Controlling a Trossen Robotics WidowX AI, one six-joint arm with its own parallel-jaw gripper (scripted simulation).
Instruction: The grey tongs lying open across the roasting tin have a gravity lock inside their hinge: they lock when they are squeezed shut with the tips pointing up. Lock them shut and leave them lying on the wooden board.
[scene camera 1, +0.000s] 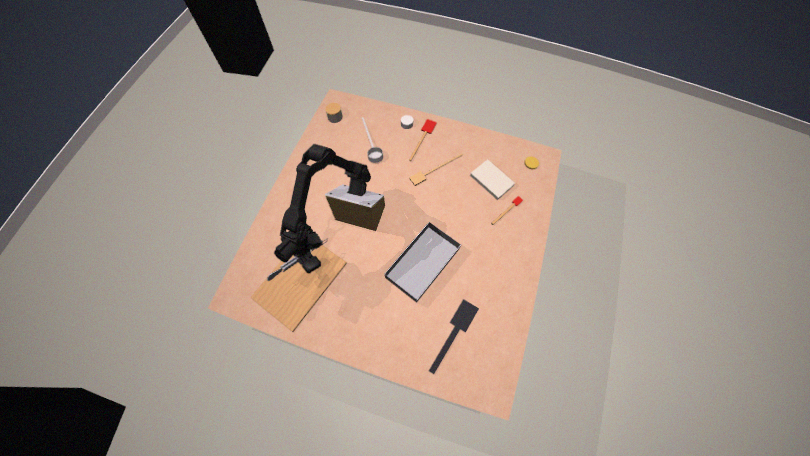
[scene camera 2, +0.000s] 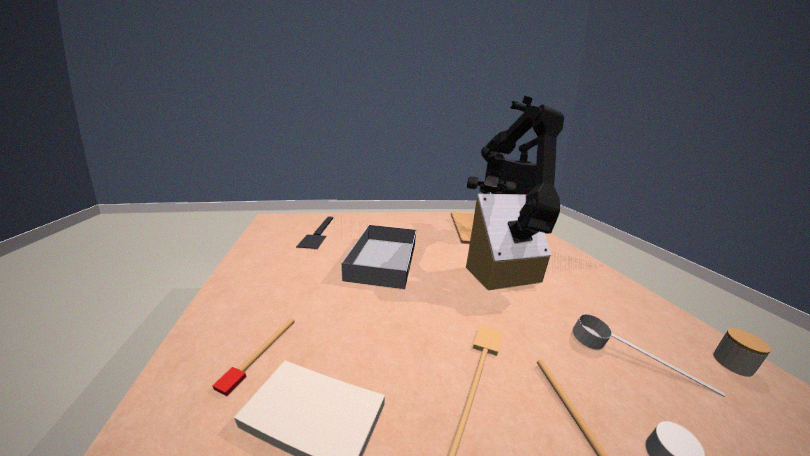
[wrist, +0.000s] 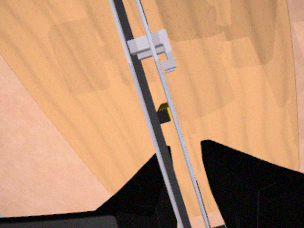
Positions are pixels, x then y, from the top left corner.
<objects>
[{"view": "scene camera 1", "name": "white block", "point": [492, 179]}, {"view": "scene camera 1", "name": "black spatula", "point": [465, 313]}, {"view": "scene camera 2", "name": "gripper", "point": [488, 204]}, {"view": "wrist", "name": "gripper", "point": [186, 152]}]
</objects>
